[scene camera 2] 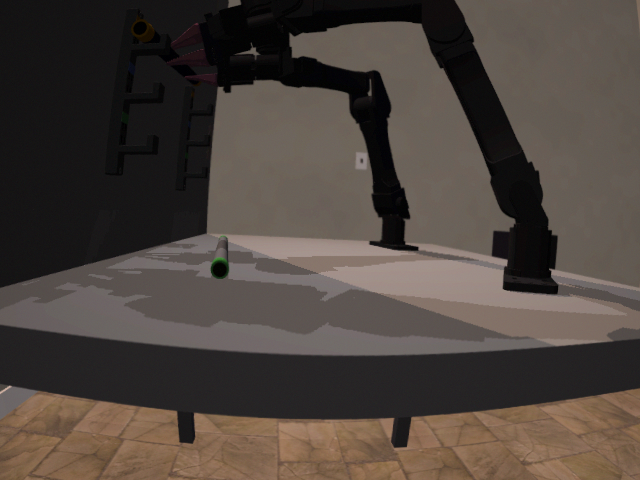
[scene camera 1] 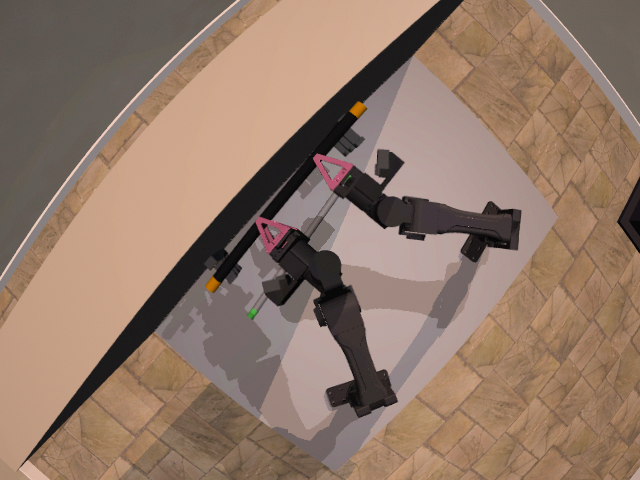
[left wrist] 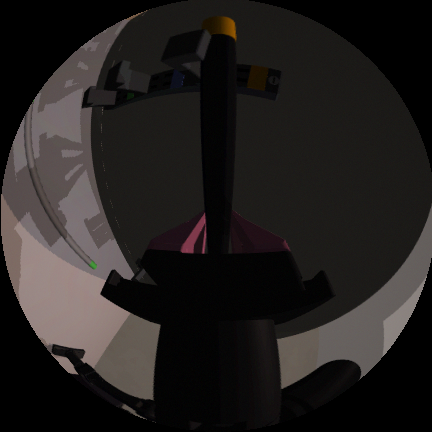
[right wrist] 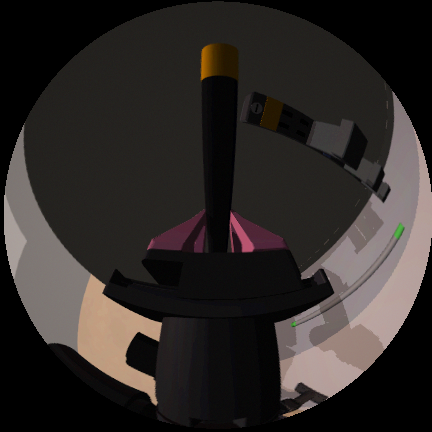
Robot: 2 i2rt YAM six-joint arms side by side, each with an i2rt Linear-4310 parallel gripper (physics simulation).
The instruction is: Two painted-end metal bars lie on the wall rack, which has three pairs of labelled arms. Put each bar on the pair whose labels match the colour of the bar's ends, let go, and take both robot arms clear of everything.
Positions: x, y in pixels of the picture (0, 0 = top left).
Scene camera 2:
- my right gripper: 185, 71
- rail: 181, 170
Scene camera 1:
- my left gripper: 259, 219
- my right gripper: 315, 156
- orange-ended black bar: 358, 109
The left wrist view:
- my left gripper: 217, 214
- orange-ended black bar: 218, 68
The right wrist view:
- my right gripper: 217, 214
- orange-ended black bar: 219, 61
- rail: 344, 145
